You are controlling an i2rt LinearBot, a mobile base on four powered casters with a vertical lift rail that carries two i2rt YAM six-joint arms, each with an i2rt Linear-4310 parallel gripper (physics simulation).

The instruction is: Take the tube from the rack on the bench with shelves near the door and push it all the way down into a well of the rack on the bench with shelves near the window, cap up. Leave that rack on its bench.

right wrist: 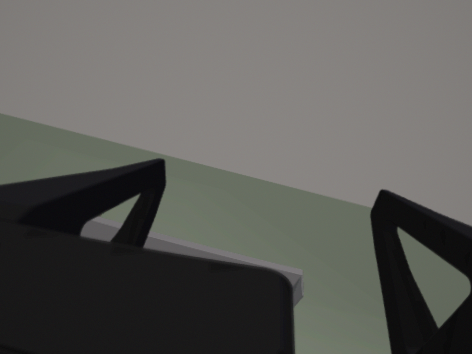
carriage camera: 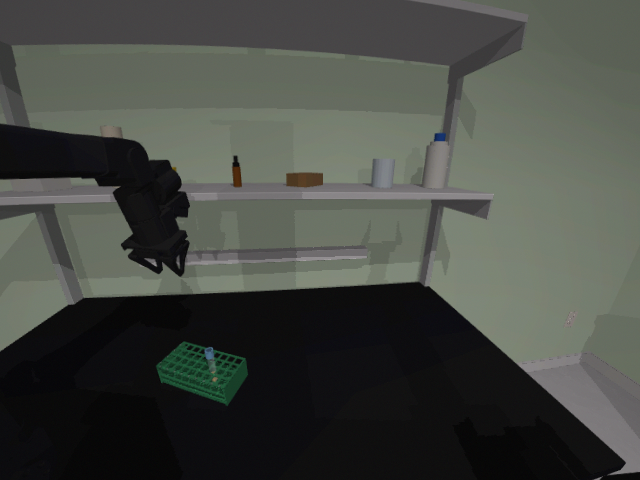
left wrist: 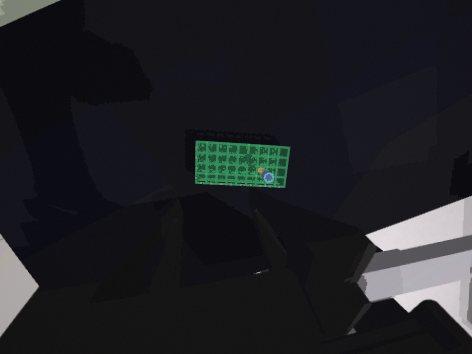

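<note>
A green rack (carriage camera: 235, 384) (left wrist: 240, 145) with a grid of wells stands on the black bench top (carriage camera: 351, 335). One tube with a blue cap (carriage camera: 208, 352) (left wrist: 268, 177) stands upright in it, cap up, toward the rack's right end; its clear body shows above the rack in the carriage view. My left gripper (carriage camera: 170, 272) (left wrist: 215, 199) is part open and empty, high above the bench and behind the rack in the carriage view, pointing down. My right gripper (right wrist: 270, 186) is wide open and empty, with wall and ceiling behind it. A second rack does not show.
A shelf (carriage camera: 330, 195) above the bench's back holds a brown bottle (carriage camera: 236, 175), a brown box (carriage camera: 304, 179), a pale cylinder (carriage camera: 383, 173) and a white bottle (carriage camera: 435, 165) with a blue cap. A higher shelf (carriage camera: 258, 25) and uprights (carriage camera: 433, 242) frame the bench.
</note>
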